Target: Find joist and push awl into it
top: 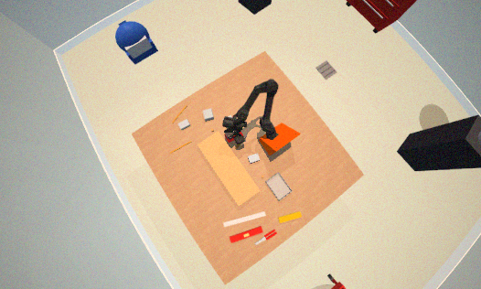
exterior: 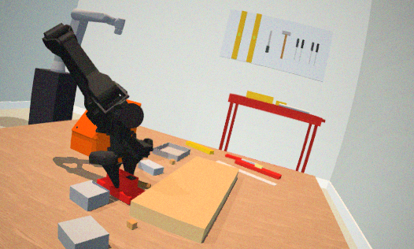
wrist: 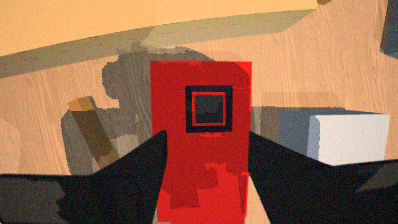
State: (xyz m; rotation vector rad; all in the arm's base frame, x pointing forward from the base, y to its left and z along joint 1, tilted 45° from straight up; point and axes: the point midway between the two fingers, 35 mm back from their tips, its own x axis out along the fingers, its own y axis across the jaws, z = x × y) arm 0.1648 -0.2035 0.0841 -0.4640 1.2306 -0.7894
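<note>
Now: the awl 80 mm to the left of my gripper tip, 20 mm below it and 20 mm behind it. Round my gripper tip: white strip: 500 mm to the left, 340 mm ahead, 20 mm below; then grey tray: 500 mm to the left, 10 mm below, 10 mm ahead; then stud finder: 20 mm above, 10 mm ahead.
</note>
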